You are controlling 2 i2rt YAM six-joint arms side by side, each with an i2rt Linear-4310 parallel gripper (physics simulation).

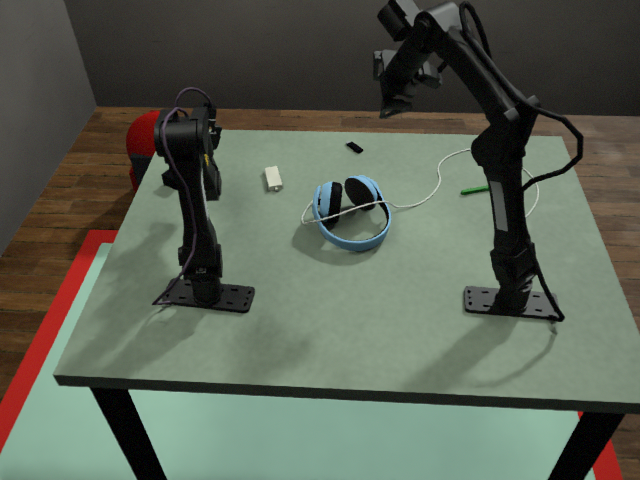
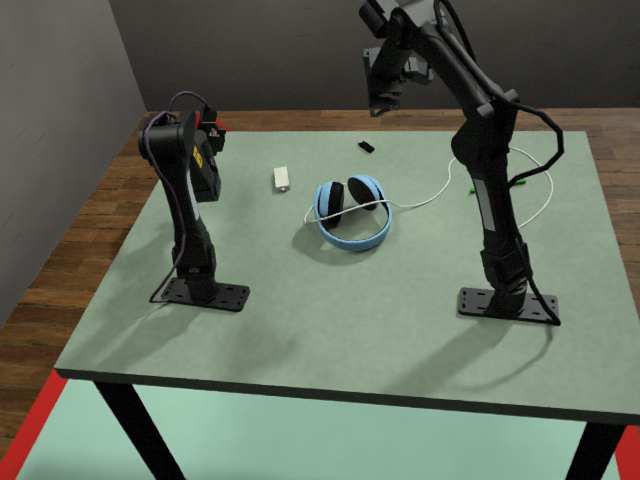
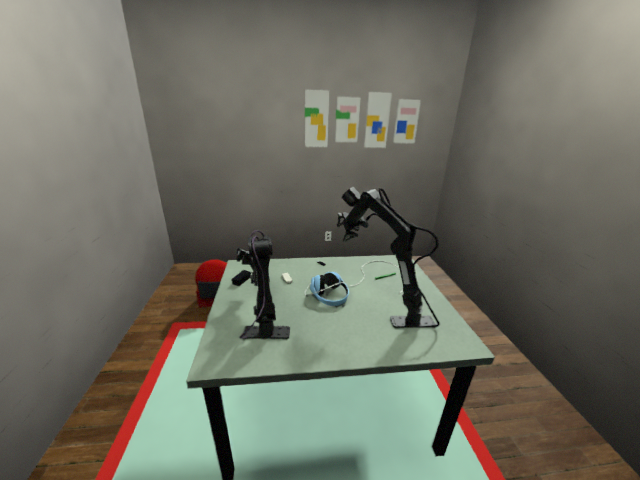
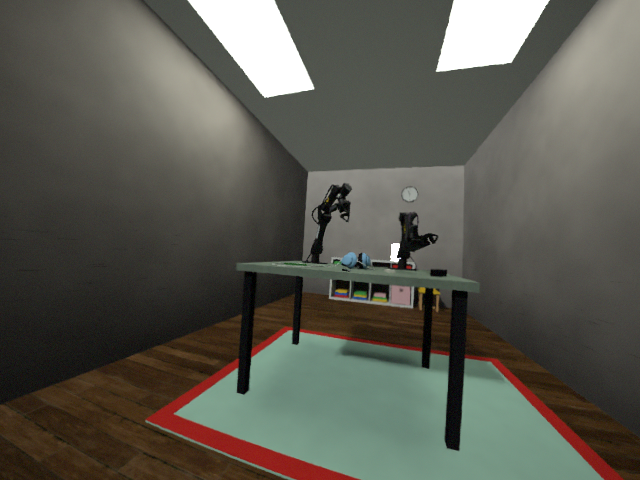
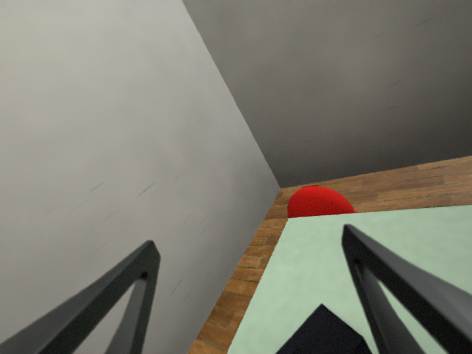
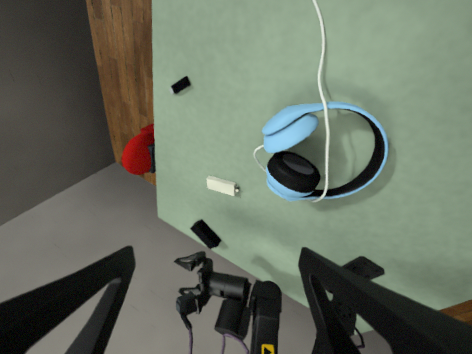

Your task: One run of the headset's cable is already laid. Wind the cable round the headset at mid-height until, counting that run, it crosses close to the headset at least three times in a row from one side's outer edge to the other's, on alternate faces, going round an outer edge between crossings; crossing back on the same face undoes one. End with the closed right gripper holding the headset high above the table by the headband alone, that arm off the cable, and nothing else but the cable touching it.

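Frame: origin at the left arm's base, x right, y back, z down, level; centimetres.
Where they show: left gripper, fingertip midpoint: (image 3: pixel 246 249) (image 4: pixel 430 238) (image 5: pixel 245 240) (image 6: pixel 177 275); right gripper, fingertip midpoint: (image 1: pixel 379 99) (image 2: pixel 371 97) (image 3: pixel 341 233) (image 4: pixel 347 217) (image 6: pixel 219 256); left arm's base, link origin: (image 1: pixel 209 296) (image 2: pixel 205 295) (image 3: pixel 266 333) (image 4: pixel 402 269); right arm's base, link origin: (image 1: pixel 510 304) (image 2: pixel 507 306) (image 3: pixel 412 322) (image 4: pixel 315 263).
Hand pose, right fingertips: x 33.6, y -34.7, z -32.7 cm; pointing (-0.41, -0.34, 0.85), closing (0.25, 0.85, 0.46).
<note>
Each offset is from my right fingertips to the top centre of the thing. "pt": to the spot under its first point.
The light-blue headset {pt dy +16.4, dx -2.4, dz +29.6 cm} (image 1: pixel 356 244) (image 2: pixel 356 245) (image 6: pixel 384 145) lies on the table between the arms, black ear pads showing and headband toward the front. Its white cable (image 1: pixel 400 206) (image 2: pixel 413 205) (image 6: pixel 327 140) runs from the right across the headset's upper face, bends round its left outer edge and goes back toward the ear cups; the part beneath is hidden. My right gripper is open and empty, high above the table's back part, apart from the headset and cable. My left gripper (image 5: pixel 245 240) is open and empty above the table's left side, away from the headset.
A white box {dy -8.5, dx -28.3, dz +31.1 cm} (image 1: pixel 272 177) (image 6: pixel 221 186) lies left of the headset, a small black piece {dy -27.4, dx -8.4, dz +31.8 cm} (image 1: pixel 354 147) (image 6: pixel 180 84) behind it. A green pen {dy -13.0, dx +29.3, dz +31.7 cm} (image 1: pixel 474 190) lies at the right inside the cable's loop. A black block {dy -7.0, dx -53.8, dz +29.2 cm} (image 3: pixel 241 277) (image 6: pixel 205 233) lies near the left gripper.
</note>
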